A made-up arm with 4 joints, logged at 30 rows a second.
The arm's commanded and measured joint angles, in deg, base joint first. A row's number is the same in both.
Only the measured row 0 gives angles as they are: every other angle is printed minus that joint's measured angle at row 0.
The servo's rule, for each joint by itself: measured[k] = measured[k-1] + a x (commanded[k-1-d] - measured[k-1]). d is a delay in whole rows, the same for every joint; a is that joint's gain. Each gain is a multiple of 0.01, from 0.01 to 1. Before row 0 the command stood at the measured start. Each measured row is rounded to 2 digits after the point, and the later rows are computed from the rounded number. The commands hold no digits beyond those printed.
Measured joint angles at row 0: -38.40, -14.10, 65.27, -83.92
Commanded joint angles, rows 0 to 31: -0.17, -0.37, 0.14, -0.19; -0.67, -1.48, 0.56, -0.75; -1.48, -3.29, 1.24, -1.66; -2.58, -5.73, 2.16, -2.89; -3.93, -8.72, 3.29, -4.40; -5.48, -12.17, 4.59, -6.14; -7.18, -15.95, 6.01, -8.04; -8.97, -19.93, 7.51, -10.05; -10.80, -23.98, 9.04, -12.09; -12.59, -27.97, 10.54, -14.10; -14.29, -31.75, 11.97, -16.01; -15.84, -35.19, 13.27, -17.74; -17.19, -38.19, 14.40, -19.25; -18.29, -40.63, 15.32, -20.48; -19.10, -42.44, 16.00, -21.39; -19.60, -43.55, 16.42, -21.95; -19.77, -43.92, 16.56, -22.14; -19.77, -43.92, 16.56, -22.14; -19.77, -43.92, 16.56, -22.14; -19.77, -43.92, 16.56, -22.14; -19.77, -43.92, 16.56, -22.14; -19.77, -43.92, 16.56, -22.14; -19.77, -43.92, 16.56, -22.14; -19.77, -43.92, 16.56, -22.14; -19.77, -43.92, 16.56, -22.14; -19.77, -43.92, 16.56, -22.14; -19.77, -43.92, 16.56, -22.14; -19.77, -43.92, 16.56, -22.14; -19.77, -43.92, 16.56, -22.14; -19.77, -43.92, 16.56, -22.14; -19.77, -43.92, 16.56, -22.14; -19.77, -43.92, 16.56, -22.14
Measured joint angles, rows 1 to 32: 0.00, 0.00, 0.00, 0.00; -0.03, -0.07, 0.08, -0.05; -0.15, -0.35, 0.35, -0.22; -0.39, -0.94, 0.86, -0.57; -0.78, -1.90, 1.60, -1.13; -1.35, -3.26, 2.56, -1.91; -2.09, -5.04, 3.72, -2.93; -3.01, -7.22, 5.03, -4.16; -4.08, -9.76, 6.44, -5.57; -5.29, -12.60, 7.92, -7.13; -6.60, -15.67, 9.41, -8.80; -7.98, -18.89, 10.87, -10.53; -9.39, -22.15, 12.24, -12.26; -10.79, -25.36, 13.47, -13.94; -12.14, -28.41, 14.52, -15.51; -13.39, -31.22, 15.36, -16.92; -14.51, -33.69, 15.96, -18.13; -15.46, -35.74, 16.30, -19.09; -16.24, -37.38, 16.45, -19.82; -16.88, -38.69, 16.51, -20.38; -17.40, -39.74, 16.54, -20.80; -17.83, -40.58, 16.55, -21.12; -18.18, -41.25, 16.56, -21.36; -18.47, -41.78, 16.56, -21.55; -18.70, -42.21, 16.56, -21.69; -18.89, -42.55, 16.56, -21.80; -19.05, -42.82, 16.56, -21.88; -19.18, -43.04, 16.56, -21.94; -19.29, -43.22, 16.56, -21.99; -19.38, -43.36, 16.56, -22.03; -19.45, -43.47, 16.56, -22.06; -19.51, -43.56, 16.56, -22.08
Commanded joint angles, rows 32 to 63: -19.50, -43.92, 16.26, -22.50; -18.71, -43.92, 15.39, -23.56; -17.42, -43.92, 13.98, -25.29; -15.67, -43.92, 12.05, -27.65; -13.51, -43.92, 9.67, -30.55; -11.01, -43.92, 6.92, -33.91; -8.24, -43.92, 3.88, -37.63; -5.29, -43.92, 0.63, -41.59; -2.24, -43.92, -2.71, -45.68; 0.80, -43.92, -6.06, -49.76; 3.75, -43.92, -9.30, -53.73; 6.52, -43.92, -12.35, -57.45; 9.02, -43.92, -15.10, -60.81; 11.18, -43.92, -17.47, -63.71; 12.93, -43.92, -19.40, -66.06; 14.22, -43.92, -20.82, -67.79; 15.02, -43.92, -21.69, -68.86; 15.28, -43.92, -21.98, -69.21; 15.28, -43.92, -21.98, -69.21; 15.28, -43.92, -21.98, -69.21; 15.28, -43.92, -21.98, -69.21; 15.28, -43.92, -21.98, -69.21; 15.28, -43.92, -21.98, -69.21; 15.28, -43.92, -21.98, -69.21; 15.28, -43.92, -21.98, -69.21; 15.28, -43.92, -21.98, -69.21; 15.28, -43.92, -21.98, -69.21; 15.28, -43.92, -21.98, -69.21; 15.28, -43.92, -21.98, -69.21; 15.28, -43.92, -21.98, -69.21; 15.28, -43.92, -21.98, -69.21; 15.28, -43.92, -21.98, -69.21
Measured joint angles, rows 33 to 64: -19.56, -43.63, 16.56, -22.09; -19.55, -43.69, 16.39, -22.19; -19.40, -43.74, 15.82, -22.52; -19.04, -43.78, 14.77, -23.18; -18.43, -43.81, 13.22, -24.25; -17.54, -43.83, 11.20, -25.76; -16.36, -43.85, 8.76, -27.72; -14.90, -43.86, 5.98, -30.10; -13.17, -43.87, 2.93, -32.86; -11.20, -43.88, -0.28, -35.94; -9.04, -43.89, -3.57, -39.26; -6.74, -43.90, -6.84, -42.73; -4.35, -43.90, -9.98, -46.26; -1.94, -43.90, -12.90, -49.75; 0.42, -43.90, -15.50, -53.10; 2.67, -43.90, -17.72, -56.21; 4.75, -43.90, -19.49, -58.99; 6.60, -43.90, -20.74, -61.36; 8.16, -43.90, -21.45, -63.24; 9.44, -43.90, -21.75, -64.67; 10.49, -43.90, -21.88, -65.76; 11.35, -43.90, -21.94, -66.59; 12.06, -43.90, -21.96, -67.22; 12.64, -43.90, -21.97, -67.70; 13.12, -43.90, -21.98, -68.06; 13.51, -43.90, -21.98, -68.34; 13.83, -43.90, -21.98, -68.55; 14.09, -43.90, -21.98, -68.71; 14.30, -43.90, -21.98, -68.83; 14.48, -43.90, -21.98, -68.92; 14.62, -43.90, -21.98, -68.99; 14.74, -43.90, -21.98, -69.04
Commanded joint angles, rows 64 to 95: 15.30, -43.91, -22.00, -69.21; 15.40, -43.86, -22.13, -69.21; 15.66, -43.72, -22.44, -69.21; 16.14, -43.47, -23.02, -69.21; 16.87, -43.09, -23.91, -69.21; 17.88, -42.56, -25.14, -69.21; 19.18, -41.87, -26.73, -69.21; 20.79, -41.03, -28.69, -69.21; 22.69, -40.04, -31.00, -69.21; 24.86, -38.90, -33.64, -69.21; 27.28, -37.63, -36.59, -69.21; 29.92, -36.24, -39.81, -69.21; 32.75, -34.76, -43.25, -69.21; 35.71, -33.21, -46.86, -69.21; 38.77, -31.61, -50.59, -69.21; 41.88, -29.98, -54.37, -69.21; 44.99, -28.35, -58.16, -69.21; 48.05, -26.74, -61.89, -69.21; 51.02, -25.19, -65.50, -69.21; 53.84, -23.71, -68.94, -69.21; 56.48, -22.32, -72.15, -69.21; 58.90, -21.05, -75.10, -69.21; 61.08, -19.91, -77.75, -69.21; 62.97, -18.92, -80.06, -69.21; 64.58, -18.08, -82.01, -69.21; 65.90, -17.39, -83.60, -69.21; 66.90, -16.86, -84.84, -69.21; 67.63, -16.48, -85.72, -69.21; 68.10, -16.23, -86.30, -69.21; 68.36, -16.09, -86.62, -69.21; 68.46, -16.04, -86.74, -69.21; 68.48, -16.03, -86.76, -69.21
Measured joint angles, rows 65 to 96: 14.84, -43.90, -21.98, -69.08; 14.92, -43.90, -21.99, -69.11; 15.01, -43.89, -22.07, -69.13; 15.13, -43.86, -22.28, -69.15; 15.31, -43.78, -22.70, -69.16; 15.59, -43.64, -23.39, -69.17; 16.00, -43.42, -24.39, -69.18; 16.57, -43.11, -25.72, -69.19; 17.33, -42.69, -27.41, -69.19; 18.29, -42.16, -29.46, -69.19; 19.47, -41.51, -31.84, -69.19; 20.88, -40.73, -34.55, -69.19; 22.51, -39.83, -37.55, -69.19; 24.35, -38.82, -40.80, -69.19; 26.39, -37.70, -44.25, -69.19; 28.62, -36.48, -47.86, -69.19; 31.01, -35.18, -51.57, -69.19; 33.53, -33.81, -55.33, -69.19; 36.14, -32.40, -59.07, -69.19; 38.82, -30.96, -62.74, -69.19; 41.52, -29.51, -66.27, -69.19; 44.21, -28.07, -69.62, -69.19; 46.85, -26.67, -72.74, -69.19; 49.41, -25.32, -75.60, -69.19; 51.85, -24.04, -78.14, -69.19; 54.14, -22.85, -80.35, -69.19; 56.26, -21.76, -82.20, -69.19; 58.18, -20.78, -83.70, -69.19; 59.88, -19.92, -84.85, -69.19; 61.36, -19.18, -85.68, -69.19; 62.62, -18.56, -86.22, -69.19; 63.67, -18.06, -86.52, -69.19
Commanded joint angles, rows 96 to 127: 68.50, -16.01, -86.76, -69.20; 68.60, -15.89, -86.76, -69.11; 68.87, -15.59, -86.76, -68.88; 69.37, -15.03, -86.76, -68.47; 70.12, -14.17, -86.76, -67.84; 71.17, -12.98, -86.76, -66.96; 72.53, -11.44, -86.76, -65.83; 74.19, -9.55, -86.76, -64.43; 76.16, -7.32, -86.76, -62.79; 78.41, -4.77, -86.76, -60.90; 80.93, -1.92, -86.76, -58.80; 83.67, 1.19, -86.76, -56.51; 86.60, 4.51, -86.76, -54.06; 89.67, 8.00, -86.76, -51.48; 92.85, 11.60, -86.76, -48.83; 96.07, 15.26, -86.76, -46.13; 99.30, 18.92, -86.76, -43.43; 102.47, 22.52, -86.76, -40.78; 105.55, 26.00, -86.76, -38.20; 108.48, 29.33, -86.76, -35.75; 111.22, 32.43, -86.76, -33.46; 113.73, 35.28, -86.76, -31.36; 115.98, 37.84, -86.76, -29.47; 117.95, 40.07, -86.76, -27.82; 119.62, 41.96, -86.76, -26.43; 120.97, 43.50, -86.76, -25.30; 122.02, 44.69, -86.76, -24.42; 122.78, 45.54, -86.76, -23.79; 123.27, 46.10, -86.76, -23.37; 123.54, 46.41, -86.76, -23.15; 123.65, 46.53, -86.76, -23.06; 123.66, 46.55, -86.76, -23.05
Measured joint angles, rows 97 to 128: 64.54, -17.65, -86.66, -69.19; 65.25, -17.32, -86.72, -69.19; 65.85, -17.03, -86.74, -69.17; 66.39, -16.74, -86.75, -69.10; 66.93, -16.40, -86.76, -68.95; 67.50, -15.95, -86.76, -68.68; 68.16, -15.36, -86.76, -68.27; 68.95, -14.58, -86.76, -67.68; 69.89, -13.57, -86.76, -66.90; 71.02, -12.32, -86.76, -65.91; 72.35, -10.81, -86.76, -64.71; 73.89, -9.03, -86.76, -63.29; 75.65, -6.99, -86.76, -61.66; 77.62, -4.69, -86.76, -59.84; 79.79, -2.15, -86.76, -57.83; 82.14, 0.60, -86.76, -55.67; 84.65, 3.53, -86.76, -53.38; 87.29, 6.61, -86.76, -50.99; 90.02, 9.79, -86.76, -48.54; 92.82, 13.03, -86.76, -46.06; 95.64, 16.29, -86.76, -43.59; 98.44, 19.52, -86.76, -41.16; 101.19, 22.67, -86.76, -38.81; 103.85, 25.70, -86.76, -36.57; 106.39, 28.57, -86.76, -34.47; 108.77, 31.25, -86.76, -32.54; 110.97, 33.70, -86.76, -30.80; 112.96, 35.90, -86.76, -29.27; 114.73, 37.83, -86.76, -27.95; 116.27, 39.48, -86.76, -26.85; 117.58, 40.87, -86.76, -25.96; 118.67, 42.00, -86.76, -25.26
